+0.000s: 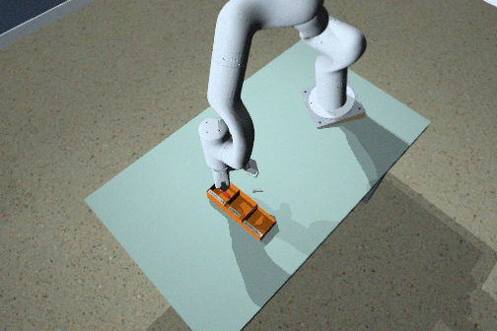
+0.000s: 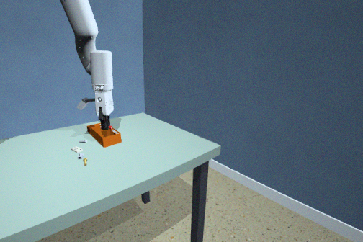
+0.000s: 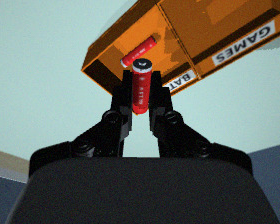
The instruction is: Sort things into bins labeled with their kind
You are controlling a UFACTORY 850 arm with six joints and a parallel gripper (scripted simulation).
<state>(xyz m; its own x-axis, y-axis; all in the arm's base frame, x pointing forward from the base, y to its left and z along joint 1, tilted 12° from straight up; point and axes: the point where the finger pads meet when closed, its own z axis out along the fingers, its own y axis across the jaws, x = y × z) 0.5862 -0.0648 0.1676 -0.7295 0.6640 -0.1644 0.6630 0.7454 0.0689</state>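
My hand is 130 mm past the white domino, 20 mm to the right of it and 80 mm above it. Also, from my hand: grey bolt 80 mm behind, 80 mm to the left, 80 mm below; then orange bin row 10 mm ahead, 80 mm to the left, 70 mm below; then grey piece 140 mm behind, 60 mm to the right, 80 mm below.
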